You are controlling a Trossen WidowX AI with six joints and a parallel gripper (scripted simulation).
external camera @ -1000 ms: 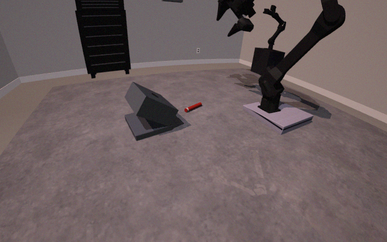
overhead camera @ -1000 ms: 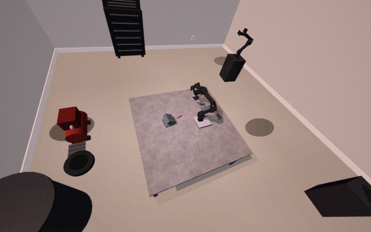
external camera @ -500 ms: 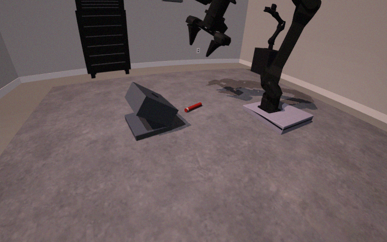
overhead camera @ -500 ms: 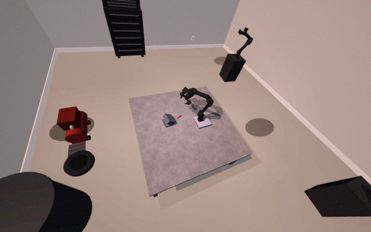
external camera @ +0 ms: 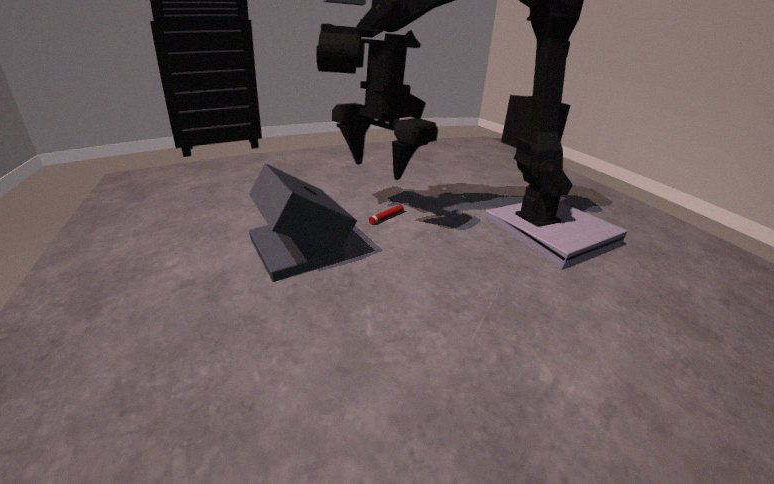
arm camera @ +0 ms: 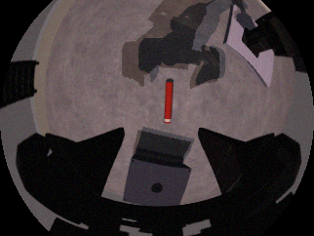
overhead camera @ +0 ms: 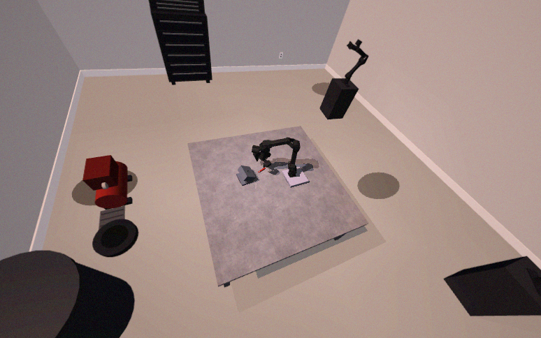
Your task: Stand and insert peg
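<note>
Now: the red peg 10 mm behind my gripper tip, 10 mm to the left of it and 80 mm below it. From my gripper tip the other things lie so: grey base plate: 160 mm ahead, 60 mm to the left, 80 mm below; then dark sloped panel: 140 mm ahead, 60 mm to the left, 20 mm below.
</note>
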